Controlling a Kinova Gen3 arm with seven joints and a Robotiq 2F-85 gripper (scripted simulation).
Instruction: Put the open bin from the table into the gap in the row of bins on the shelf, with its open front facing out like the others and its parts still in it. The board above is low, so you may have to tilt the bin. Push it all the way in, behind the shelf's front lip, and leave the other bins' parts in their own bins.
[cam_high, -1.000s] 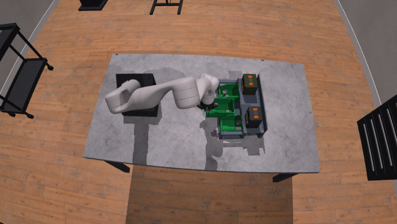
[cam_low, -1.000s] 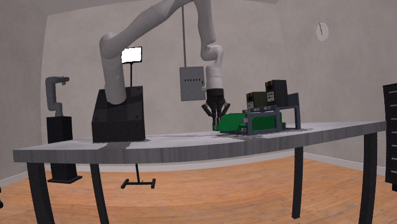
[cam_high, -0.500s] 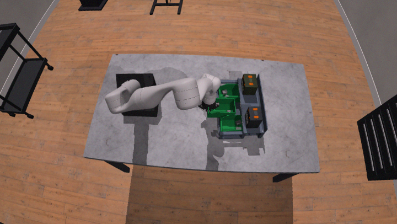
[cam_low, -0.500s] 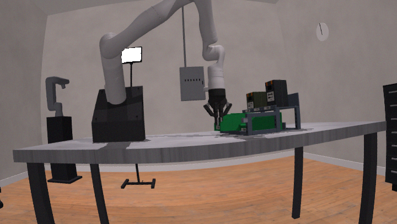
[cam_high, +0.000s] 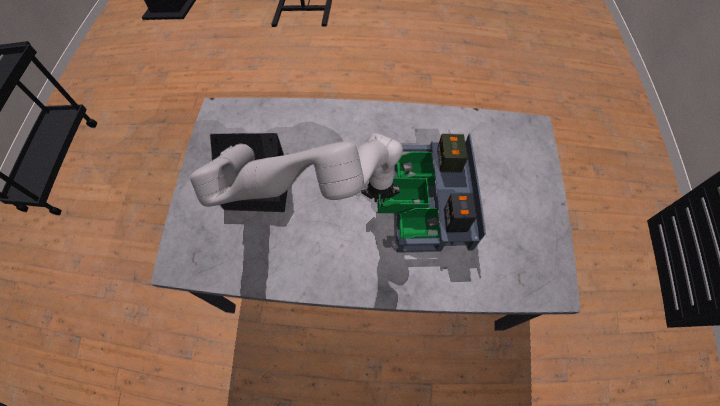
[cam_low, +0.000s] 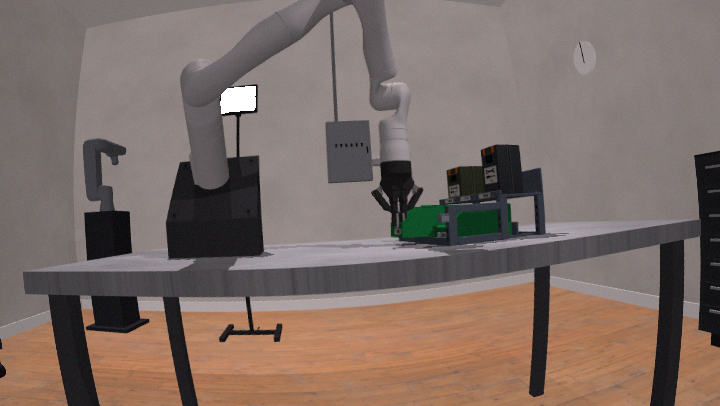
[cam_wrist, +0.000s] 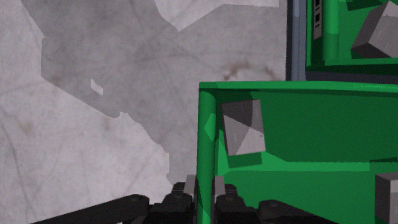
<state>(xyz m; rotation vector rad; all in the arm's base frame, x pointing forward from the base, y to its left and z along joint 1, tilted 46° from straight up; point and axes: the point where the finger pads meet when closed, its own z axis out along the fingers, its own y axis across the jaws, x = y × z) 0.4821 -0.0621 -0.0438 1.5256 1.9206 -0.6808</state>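
The grey part is 4 cm to the left of my hand, 3 cm below it and 1 cm ahead of it. From my hand the other things lie so: grey shelf 18 cm ahead, 5 cm to the left, 1 cm above.
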